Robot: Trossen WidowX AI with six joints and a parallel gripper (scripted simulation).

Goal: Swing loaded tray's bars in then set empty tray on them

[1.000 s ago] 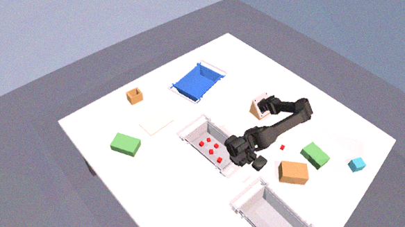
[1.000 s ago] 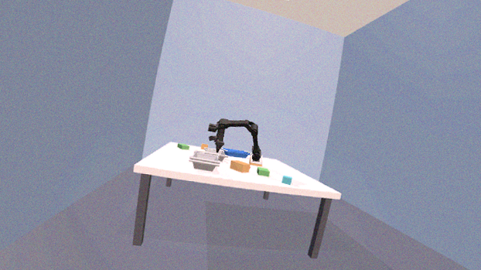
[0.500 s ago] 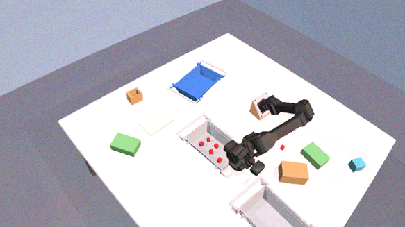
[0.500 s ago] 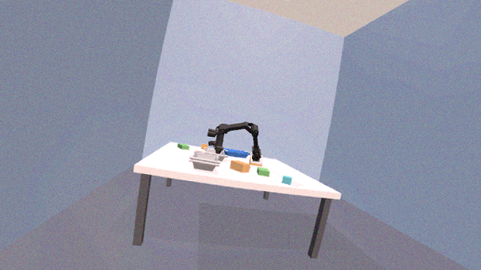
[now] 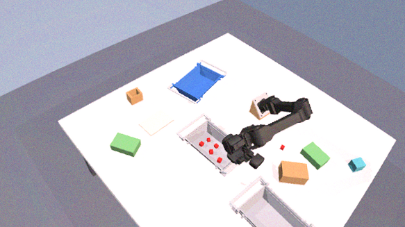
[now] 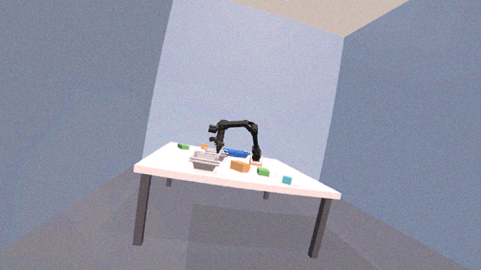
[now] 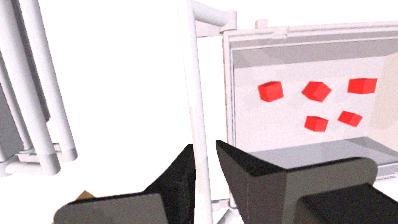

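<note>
The blue tray lies 51 cm to the right of my gripper tip, 24 cm behind it and 3 cm below it. The rest, counted from my gripper tip: cyan cube (45 cm behind, 40 cm to the left, 5 cm below); then flat sheet (46 cm to the right, 10 cm ahead, 7 cm below); then orange box (20 cm to the left, 16 cm behind, 4 cm below).
</note>
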